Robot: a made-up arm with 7 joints.
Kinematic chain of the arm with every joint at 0, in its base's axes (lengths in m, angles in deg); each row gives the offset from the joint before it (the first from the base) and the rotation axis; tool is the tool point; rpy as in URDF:
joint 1: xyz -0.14 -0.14 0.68 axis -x
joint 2: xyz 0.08 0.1 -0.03 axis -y
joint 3: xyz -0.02 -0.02 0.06 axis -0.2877 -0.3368 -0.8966
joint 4: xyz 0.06 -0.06 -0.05 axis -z
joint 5: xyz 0 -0.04 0.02 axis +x
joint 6: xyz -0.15 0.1 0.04 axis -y
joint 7: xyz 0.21 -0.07 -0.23 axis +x
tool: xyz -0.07 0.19 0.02 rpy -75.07 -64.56 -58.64
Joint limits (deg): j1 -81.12..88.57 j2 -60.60..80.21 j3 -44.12..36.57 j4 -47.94..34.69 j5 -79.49..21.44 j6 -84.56..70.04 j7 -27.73..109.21
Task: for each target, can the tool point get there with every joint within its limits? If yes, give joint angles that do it. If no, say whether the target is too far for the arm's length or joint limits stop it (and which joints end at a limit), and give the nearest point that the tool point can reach.
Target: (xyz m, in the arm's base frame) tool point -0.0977 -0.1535 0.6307
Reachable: yes | joints -43.96 52.37 14.95 13.53 -67.11 -10.28 93.72
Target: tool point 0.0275 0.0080 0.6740
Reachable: yes | joints -31.83 36.72 15.17 -26.98 -24.00 20.31 20.50
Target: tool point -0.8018 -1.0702 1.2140
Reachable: no: too far | nearest point -0.3380 -0.5097 0.8922 | short by 0.795 m
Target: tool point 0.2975 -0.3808 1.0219
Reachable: no: joint limits stop it (at a limit: joint 1, joint 3, joint 4, joint 5, joint 7) | nearest point 0.2372 -0.3453 0.9679 | short by 0.088 m
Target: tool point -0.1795 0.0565 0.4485
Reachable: yes | joints 18.54 -46.03 11.16 19.83 8.29 -33.71 -5.74
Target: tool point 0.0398 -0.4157 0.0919
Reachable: no: joint limits stop it (at a limit: joint 3, joint 4, joint 5, joint 6, joint 7) | nearest point 0.0170 -0.3562 0.2188 | short by 0.142 m
